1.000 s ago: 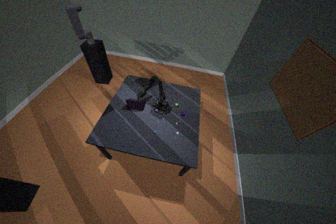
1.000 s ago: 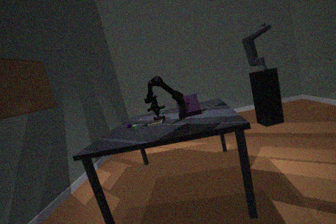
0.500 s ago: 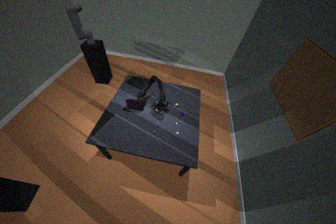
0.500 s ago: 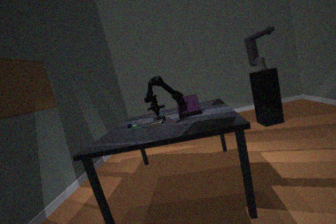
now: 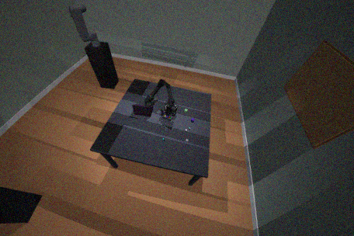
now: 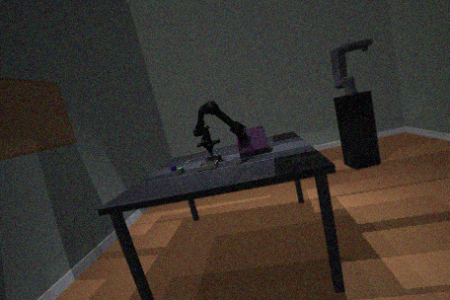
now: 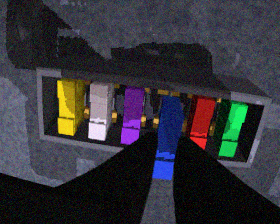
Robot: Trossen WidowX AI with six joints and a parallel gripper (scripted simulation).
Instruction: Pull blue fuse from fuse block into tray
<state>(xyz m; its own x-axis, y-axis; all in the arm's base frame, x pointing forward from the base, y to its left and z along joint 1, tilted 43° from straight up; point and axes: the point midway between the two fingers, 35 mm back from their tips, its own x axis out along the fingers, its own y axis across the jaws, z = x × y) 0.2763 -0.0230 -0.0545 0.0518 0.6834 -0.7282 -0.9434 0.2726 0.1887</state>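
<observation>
Now: gripper tip 2 cm short of the pale tray, 19 cm to the right of it and 6 cm above it. From my gripper tip the other things lie so: blue fuse (1 cm below).
</observation>
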